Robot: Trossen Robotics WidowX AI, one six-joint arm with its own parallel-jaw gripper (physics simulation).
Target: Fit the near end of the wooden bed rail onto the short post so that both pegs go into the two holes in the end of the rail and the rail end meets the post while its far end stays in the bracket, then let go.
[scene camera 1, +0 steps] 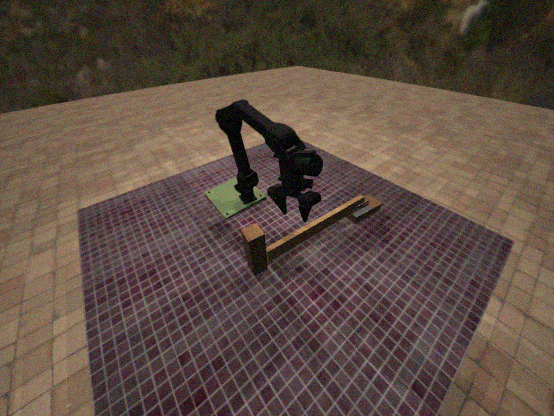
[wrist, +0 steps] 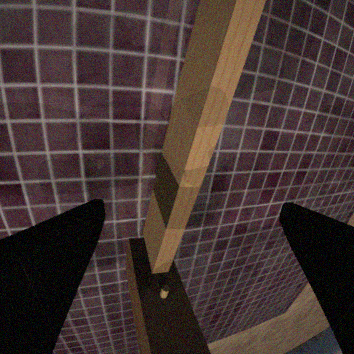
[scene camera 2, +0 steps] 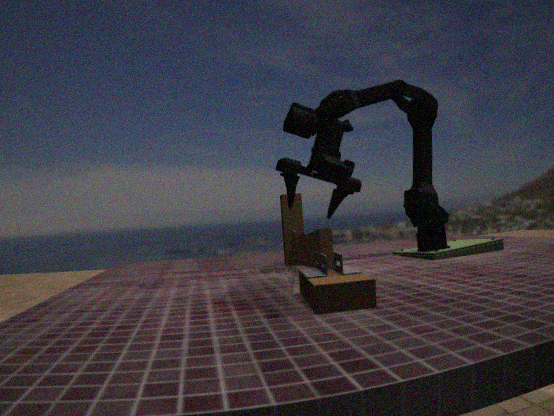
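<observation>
The wooden bed rail runs from the bracket, a low wooden block with grey metal plates, to the short post. Its far end lies at the bracket's plates. Its near end is close against the post's dark inner face; whether a gap remains is unclear. One pale peg shows on that face, uncovered, just above the rail end's top edge. The other peg is hidden. My gripper is open and empty, above the rail, apart from it.
The arm's base stands on a green plate, on the opposite side of the rail from scene camera 1. The purple tiled mat lies under everything, with pale paving around it in scene camera 1.
</observation>
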